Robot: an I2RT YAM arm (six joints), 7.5 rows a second.
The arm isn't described. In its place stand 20 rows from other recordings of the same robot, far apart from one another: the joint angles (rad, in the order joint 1, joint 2, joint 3, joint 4, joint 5, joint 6), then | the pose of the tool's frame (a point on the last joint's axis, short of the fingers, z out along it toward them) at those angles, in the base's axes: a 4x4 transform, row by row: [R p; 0 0 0 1], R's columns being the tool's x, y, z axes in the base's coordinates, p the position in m.
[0.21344 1.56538 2.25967 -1.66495 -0.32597 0.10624] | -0.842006 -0.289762 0.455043 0.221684; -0.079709 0.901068 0.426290 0.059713; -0.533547 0.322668 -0.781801 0.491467; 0 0 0 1
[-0.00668 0.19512 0.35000 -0.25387 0.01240 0.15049] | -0.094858 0.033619 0.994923 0.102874; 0.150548 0.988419 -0.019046 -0.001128; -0.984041 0.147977 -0.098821 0.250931; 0 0 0 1
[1.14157 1.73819 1.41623 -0.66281 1.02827 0.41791] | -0.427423 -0.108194 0.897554 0.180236; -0.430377 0.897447 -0.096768 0.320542; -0.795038 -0.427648 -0.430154 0.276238; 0 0 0 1
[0.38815 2.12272 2.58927 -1.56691 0.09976 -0.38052] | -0.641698 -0.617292 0.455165 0.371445; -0.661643 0.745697 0.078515 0.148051; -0.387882 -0.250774 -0.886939 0.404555; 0 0 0 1
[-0.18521 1.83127 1.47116 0.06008 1.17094 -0.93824] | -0.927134 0.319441 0.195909 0.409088; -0.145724 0.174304 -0.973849 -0.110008; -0.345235 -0.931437 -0.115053 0.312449; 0 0 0 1
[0.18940 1.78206 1.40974 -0.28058 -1.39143 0.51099] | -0.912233 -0.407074 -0.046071 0.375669; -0.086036 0.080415 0.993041 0.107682; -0.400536 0.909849 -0.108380 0.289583; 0 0 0 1
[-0.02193 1.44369 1.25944 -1.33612 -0.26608 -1.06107] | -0.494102 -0.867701 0.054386 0.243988; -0.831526 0.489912 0.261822 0.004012; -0.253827 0.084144 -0.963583 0.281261; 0 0 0 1
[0.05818 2.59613 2.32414 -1.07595 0.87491 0.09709] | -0.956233 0.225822 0.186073 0.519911; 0.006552 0.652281 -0.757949 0.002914; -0.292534 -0.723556 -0.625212 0.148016; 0 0 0 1
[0.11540 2.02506 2.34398 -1.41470 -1.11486 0.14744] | -0.941158 -0.323853 0.096653 0.384410; -0.043978 0.400903 0.915064 0.076737; -0.335094 0.856969 -0.391555 0.404773; 0 0 0 1
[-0.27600 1.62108 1.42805 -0.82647 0.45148 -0.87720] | -0.881608 -0.332906 0.334577 0.323638; -0.469425 0.692166 -0.548221 -0.107806; -0.049076 -0.640375 -0.766493 0.298731; 0 0 0 1
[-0.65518 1.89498 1.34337 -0.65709 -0.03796 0.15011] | -0.643723 0.702368 0.303808 0.304530; 0.683106 0.706345 -0.185588 -0.232300; -0.344944 0.088066 -0.934483 0.183988; 0 0 0 1
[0.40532 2.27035 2.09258 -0.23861 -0.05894 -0.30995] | -0.218810 -0.535387 0.815771 0.497175; -0.425213 0.804792 0.414129 0.215610; -0.878246 -0.256261 -0.403750 0.286922; 0 0 0 1
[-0.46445 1.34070 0.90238 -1.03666 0.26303 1.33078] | 0.230167 0.972561 -0.033872 0.190279; 0.933740 -0.230517 -0.273844 -0.105683; -0.274138 0.031402 -0.961177 0.213011; 0 0 0 1
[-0.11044 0.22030 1.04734 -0.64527 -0.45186 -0.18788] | 0.237710 -0.288351 0.927549 -0.009834; -0.195421 0.921198 0.336459 0.016730; -0.951475 -0.261242 0.162628 0.411283; 0 0 0 1
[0.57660 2.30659 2.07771 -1.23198 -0.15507 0.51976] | -0.997799 -0.065975 0.006671 0.383797; -0.063537 0.980001 0.188574 0.256150; -0.018978 0.187736 -0.982036 0.203538; 0 0 0 1
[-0.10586 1.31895 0.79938 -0.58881 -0.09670 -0.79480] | -0.667850 -0.591527 0.451744 0.244480; -0.643424 0.763934 0.049092 -0.022521; -0.374142 -0.257877 -0.890796 0.201671; 0 0 0 1
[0.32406 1.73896 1.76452 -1.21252 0.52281 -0.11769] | -0.861311 -0.201157 0.466561 0.334442; -0.396635 0.840101 -0.370015 0.093588; -0.317527 -0.503752 -0.803374 0.342804; 0 0 0 1
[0.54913 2.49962 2.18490 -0.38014 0.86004 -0.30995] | -0.567714 -0.017973 0.823030 0.489757; -0.580679 0.717413 -0.384877 0.268057; -0.583535 -0.696416 -0.417722 0.190540; 0 0 0 1
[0.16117 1.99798 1.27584 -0.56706 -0.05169 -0.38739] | -0.812008 -0.519696 0.265631 0.378064; -0.514238 0.852310 0.095532 0.063329; -0.276047 -0.059025 -0.959330 0.131621; 0 0 0 1
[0.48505 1.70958 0.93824 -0.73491 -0.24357 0.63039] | -0.987968 0.143744 -0.057068 0.244591; 0.125946 0.961932 0.242537 0.138617; 0.089759 0.232431 -0.968462 0.138870; 0 0 0 1
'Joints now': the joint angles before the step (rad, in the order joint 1, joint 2, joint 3, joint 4, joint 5, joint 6). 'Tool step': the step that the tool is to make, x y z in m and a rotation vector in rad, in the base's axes. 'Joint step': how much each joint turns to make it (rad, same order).
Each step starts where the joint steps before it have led.
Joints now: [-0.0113, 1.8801, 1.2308, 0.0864, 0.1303, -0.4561]
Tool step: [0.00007, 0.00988, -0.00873, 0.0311, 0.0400, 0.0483]
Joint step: [0.0199, 0.0156, 0.0000, -0.0256, -0.0408, 0.0103]
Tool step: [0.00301, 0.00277, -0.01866, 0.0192, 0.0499, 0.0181]
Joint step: [0.0045, 0.0447, 0.0000, -0.0057, -0.0226, 0.0080]
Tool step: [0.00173, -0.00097, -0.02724, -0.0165, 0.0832, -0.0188]
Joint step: [-0.0003, 0.0625, 0.0000, -0.0209, 0.0241, 0.0000]
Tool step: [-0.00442, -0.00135, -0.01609, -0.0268, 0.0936, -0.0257]
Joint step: [0.0000, 0.0271, 0.0001, -0.0669, 0.0362, 0.0000]
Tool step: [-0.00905, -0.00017, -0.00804, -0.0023, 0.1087, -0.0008]
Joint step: [0.0000, 0.0016, -0.0001, -0.1071, 0.0012, 0.0000]
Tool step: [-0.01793, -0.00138, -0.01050, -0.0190, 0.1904, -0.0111]
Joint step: [-0.0012, 0.0000, 0.0000, -0.1907, 0.0194, 0.0000]
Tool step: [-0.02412, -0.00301, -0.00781, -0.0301, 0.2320, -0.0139]
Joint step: [-0.0045, -0.0004, -0.0003, -0.2324, 0.0294, 0.0000]
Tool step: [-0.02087, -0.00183, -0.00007, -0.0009, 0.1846, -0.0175]
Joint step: [-0.0046, -0.0065, 0.0003, -0.1938, 0.0015, 0.0130]
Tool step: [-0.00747, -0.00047, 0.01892, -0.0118, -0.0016, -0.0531]
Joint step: [0.0000, -0.0576, 0.0001, -0.0660, 0.0127, 0.0538]
